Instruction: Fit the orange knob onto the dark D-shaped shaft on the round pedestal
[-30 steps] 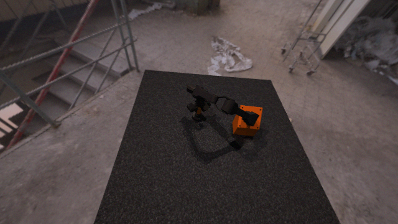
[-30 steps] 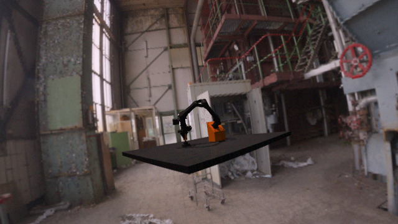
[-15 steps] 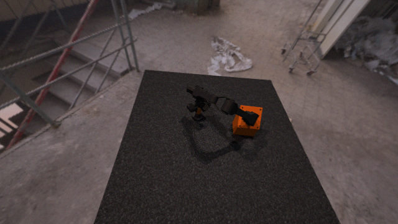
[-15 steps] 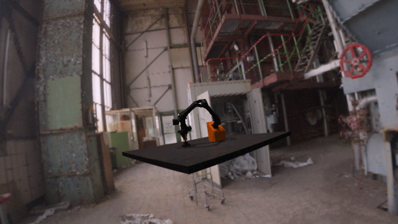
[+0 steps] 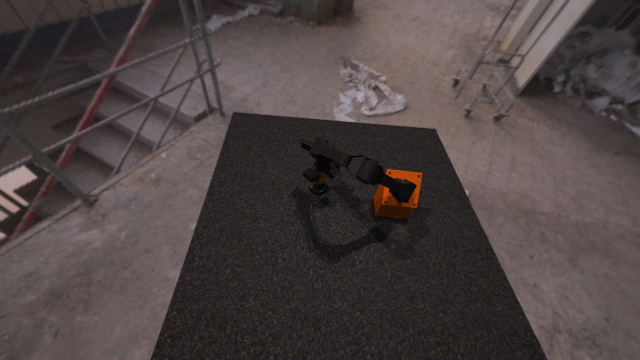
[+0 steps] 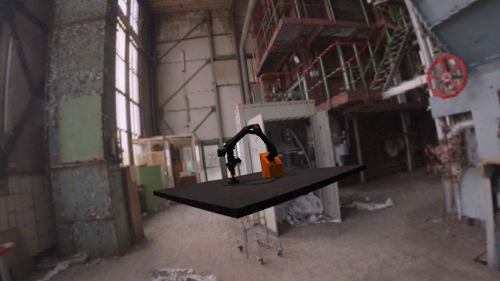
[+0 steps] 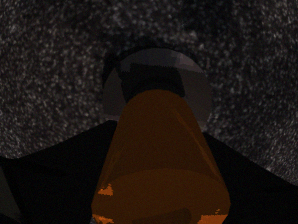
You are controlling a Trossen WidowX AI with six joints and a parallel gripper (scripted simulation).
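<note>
My gripper tip is 20 mm below the orange knob. Also, from my gripper tip: pedestal (40 mm below).
</note>
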